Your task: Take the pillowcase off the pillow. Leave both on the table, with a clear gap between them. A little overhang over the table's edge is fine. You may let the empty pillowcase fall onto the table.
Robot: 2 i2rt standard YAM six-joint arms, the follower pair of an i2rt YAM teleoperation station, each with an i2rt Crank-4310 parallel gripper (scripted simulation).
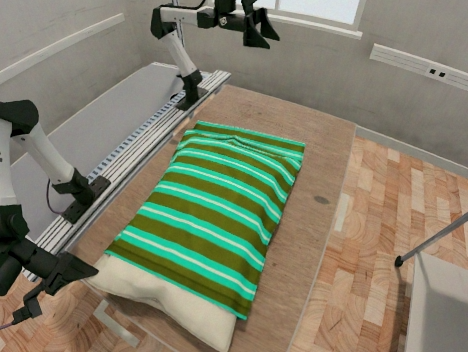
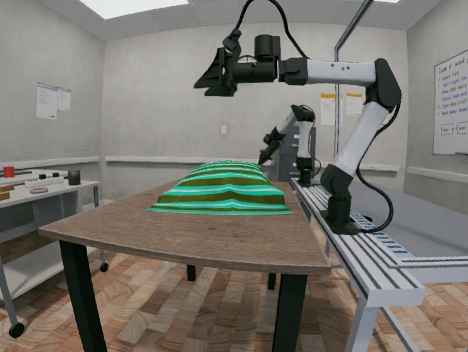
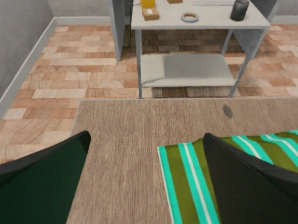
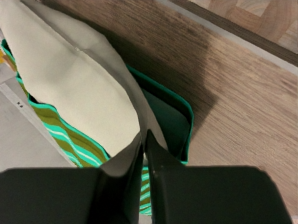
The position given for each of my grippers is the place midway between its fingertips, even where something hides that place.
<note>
In view: my left gripper (image 2: 199,90), my right gripper (image 1: 97,272) and a striped pillowcase (image 1: 205,227).
The striped pillowcase shows as well in image 2 (image 2: 228,187). My left gripper shows as well in image 1 (image 1: 275,43) and in image 3 (image 3: 146,134). My right gripper is seen too in image 4 (image 4: 145,131).
</note>
